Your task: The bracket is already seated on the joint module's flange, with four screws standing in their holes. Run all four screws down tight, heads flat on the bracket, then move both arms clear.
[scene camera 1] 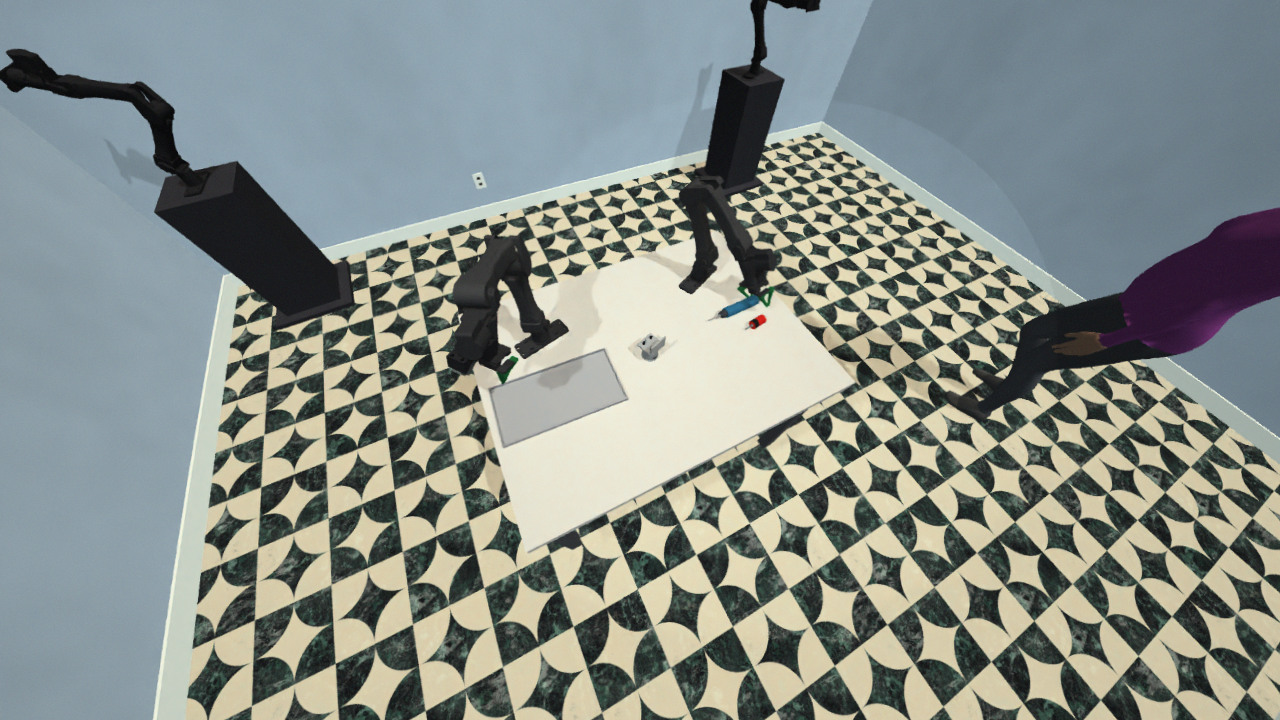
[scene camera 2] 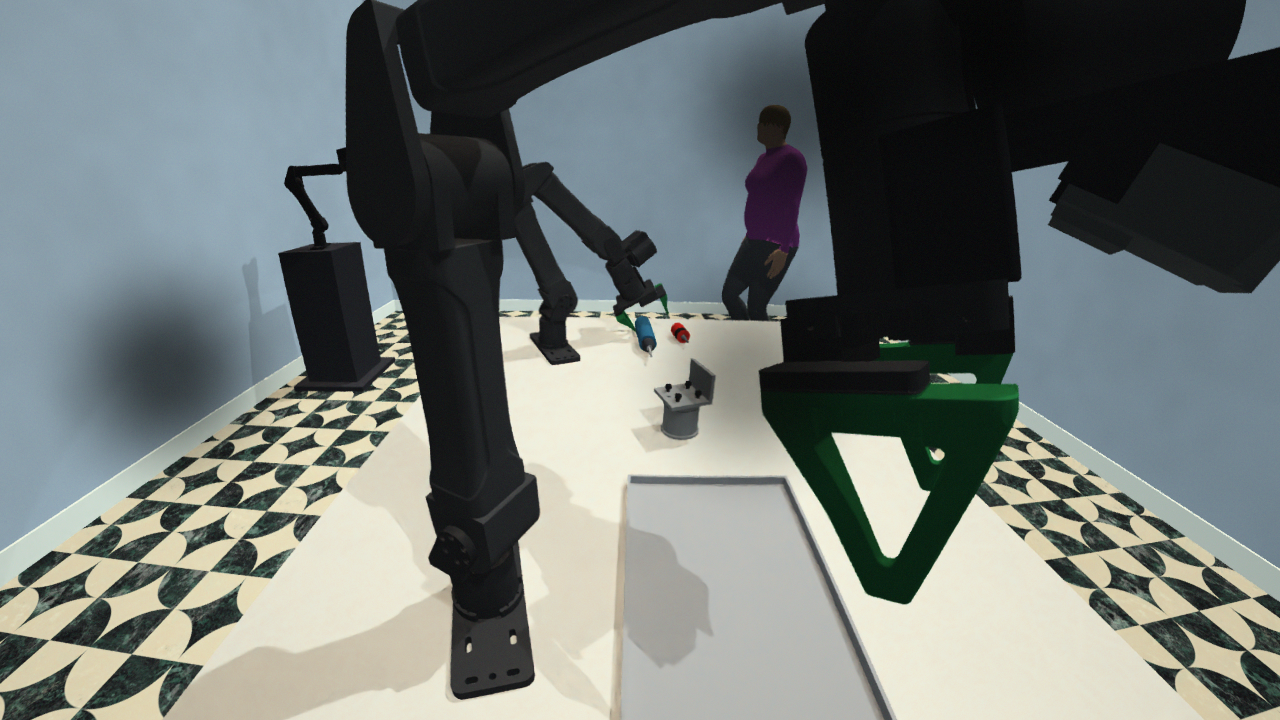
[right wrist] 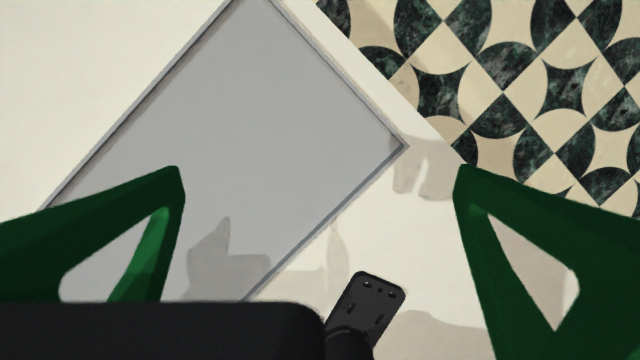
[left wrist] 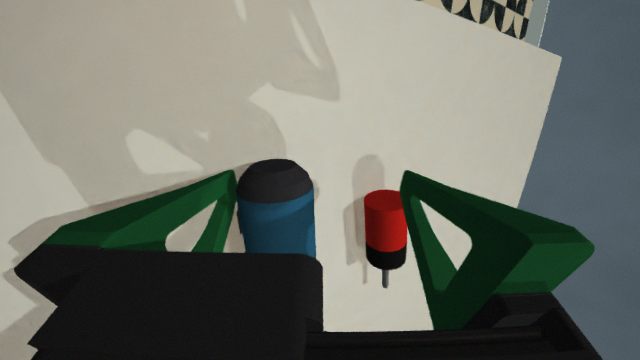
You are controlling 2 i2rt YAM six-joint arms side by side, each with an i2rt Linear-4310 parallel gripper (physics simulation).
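Frame: origin at the left arm's base, x back, y left, z down, level; millimetres.
Seen in the pictures: left gripper, fingertip midpoint: (scene camera 1: pixel 759 303) (scene camera 2: pixel 651 321) (left wrist: pixel 319 179); right gripper, fingertip midpoint: (scene camera 1: pixel 487 375) (scene camera 2: pixel 917 534) (right wrist: pixel 318 180); left arm's base, origin of the base link: (scene camera 1: pixel 698 277) (scene camera 2: pixel 553 348); right arm's base, origin of the base link: (scene camera 1: pixel 542 339) (scene camera 2: pixel 489 598) (right wrist: pixel 341 343).
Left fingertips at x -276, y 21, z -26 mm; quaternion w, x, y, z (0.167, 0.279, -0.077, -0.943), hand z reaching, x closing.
Observation:
Offsets run from my left fingertips to a thing's top centre. "spot": to the spot under its first point.
The grey bracket (scene camera 1: pixel 651 340) (scene camera 2: pixel 703 381) sits on the round joint module (scene camera 1: pixel 650 355) (scene camera 2: pixel 680 421) mid-table. Four dark screws stand in its flat plate in scene camera 2, heads slightly raised. A blue screwdriver {spot: dx +47, dy -83, dz -12 mm} (scene camera 1: pixel 739 307) (scene camera 2: pixel 645 332) (left wrist: pixel 280 227) with a black end cap lies near the table's far end in scene camera 2. My left gripper (scene camera 1: pixel 756 295) (scene camera 2: pixel 648 321) (left wrist: pixel 319 179) is open above its handle end, which shows beside the left-hand fingertip in the left wrist view. My right gripper (scene camera 2: pixel 916 541) (right wrist: pixel 318 180) is open and empty, high near the grey tray {dx +331, dy -784, dz +10 mm} (scene camera 1: pixel 559 398) (scene camera 2: pixel 742 555) (right wrist: pixel 250 100).
A short red screwdriver {dx -33, dy -101, dz -8 mm} (scene camera 1: pixel 758 321) (scene camera 2: pixel 680 332) (left wrist: pixel 385 220) lies beside the blue one, close to the right-hand fingertip in the left wrist view. A person (scene camera 1: pixel 1190 295) (scene camera 2: pixel 775 197) stands beyond the table. Two dark pedestals (scene camera 1: pixel 255 246) (scene camera 1: pixel 742 125) with arms stand by the walls.

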